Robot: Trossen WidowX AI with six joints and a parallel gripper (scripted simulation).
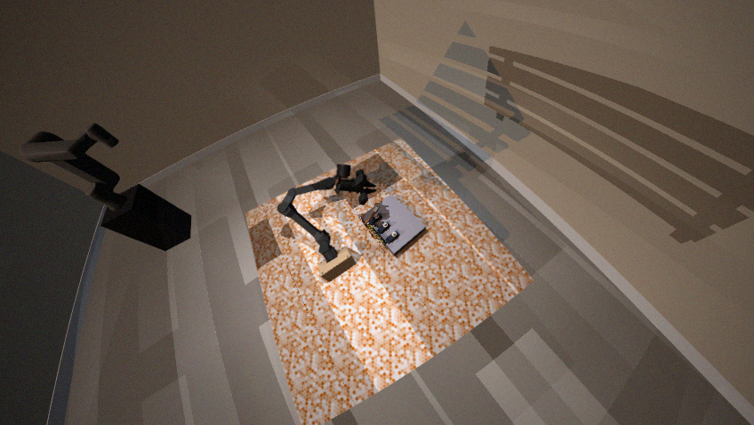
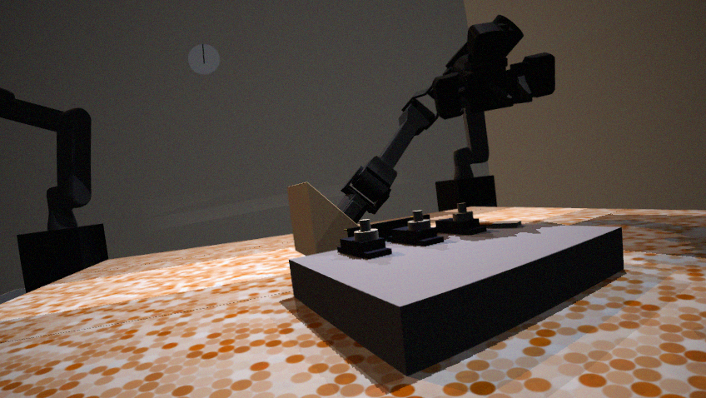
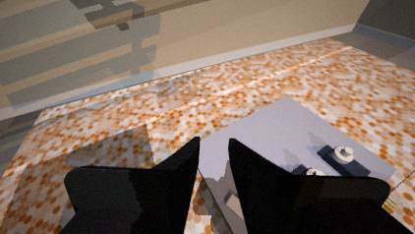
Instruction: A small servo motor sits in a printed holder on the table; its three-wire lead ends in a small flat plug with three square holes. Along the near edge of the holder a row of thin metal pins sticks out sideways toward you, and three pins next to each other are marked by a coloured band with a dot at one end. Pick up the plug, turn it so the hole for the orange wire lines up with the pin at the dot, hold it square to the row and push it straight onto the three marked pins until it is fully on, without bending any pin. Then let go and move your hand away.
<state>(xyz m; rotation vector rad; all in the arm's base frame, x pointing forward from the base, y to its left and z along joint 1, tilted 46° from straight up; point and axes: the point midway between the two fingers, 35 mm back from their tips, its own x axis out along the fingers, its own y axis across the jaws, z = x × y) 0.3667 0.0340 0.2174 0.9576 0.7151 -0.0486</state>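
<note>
Right now the yellow band is 140 mm below my gripper tip, 120 mm to the right of it and 110 mm behind it. Also, from my gripper tip: grey holder (190 mm below, 130 mm to the right, 60 mm ahead); green strip (160 mm to the right, 160 mm below, 100 mm behind).
</note>
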